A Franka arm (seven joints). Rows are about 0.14 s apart.
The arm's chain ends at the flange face. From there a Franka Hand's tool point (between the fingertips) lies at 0.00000 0.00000 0.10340 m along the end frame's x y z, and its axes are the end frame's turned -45 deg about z.
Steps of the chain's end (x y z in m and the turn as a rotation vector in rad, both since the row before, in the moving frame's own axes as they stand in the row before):
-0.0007 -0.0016 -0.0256 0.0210 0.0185 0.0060
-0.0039 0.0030 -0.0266 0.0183 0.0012 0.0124
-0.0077 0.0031 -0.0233 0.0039 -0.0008 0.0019
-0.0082 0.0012 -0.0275 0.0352 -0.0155 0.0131
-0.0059 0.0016 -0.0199 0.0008 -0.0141 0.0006
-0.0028 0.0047 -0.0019 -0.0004 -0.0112 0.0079
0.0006 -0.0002 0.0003 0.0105 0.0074 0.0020
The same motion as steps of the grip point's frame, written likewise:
0.0035 -0.0018 -0.0256 0.0018 0.0279 0.0060
-0.0034 -0.0019 -0.0266 0.0121 0.0138 0.0124
-0.0074 -0.0036 -0.0233 0.0033 0.0022 0.0019
-0.0052 -0.0086 -0.0276 0.0359 0.0139 0.0131
-0.0063 -0.0041 -0.0199 0.0105 -0.0094 0.0006
-0.0061 0.0006 -0.0019 0.0076 -0.0082 0.0079
0.0019 0.0001 0.0003 0.0022 0.0127 0.0020

